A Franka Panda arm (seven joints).
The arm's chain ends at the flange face. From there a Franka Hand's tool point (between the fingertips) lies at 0.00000 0.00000 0.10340 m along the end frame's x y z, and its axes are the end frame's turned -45 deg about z.
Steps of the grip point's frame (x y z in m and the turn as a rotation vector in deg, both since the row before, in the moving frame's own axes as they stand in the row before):
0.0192 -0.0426 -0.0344 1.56 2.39 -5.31
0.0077 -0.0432 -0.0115 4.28 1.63 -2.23
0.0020 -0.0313 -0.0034 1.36 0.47 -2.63
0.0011 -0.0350 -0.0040 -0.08 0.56 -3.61
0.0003 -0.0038 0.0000 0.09 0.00 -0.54
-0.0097 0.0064 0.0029 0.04 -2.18 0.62
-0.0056 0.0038 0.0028 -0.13 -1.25 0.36
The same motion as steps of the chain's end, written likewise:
-0.0174 -0.0386 -0.0343 2.79 0.59 -5.31
-0.0216 -0.0285 -0.0112 4.18 -1.87 -2.23
-0.0195 -0.0212 -0.0034 1.29 -0.63 -2.63
-0.0248 -0.0249 -0.0040 0.34 0.45 -3.61
-0.0024 -0.0028 0.0000 0.06 -0.06 -0.54
0.0005 0.0087 0.0030 -1.51 -1.57 0.62
0.0002 0.0049 0.0028 -0.98 -0.79 0.36

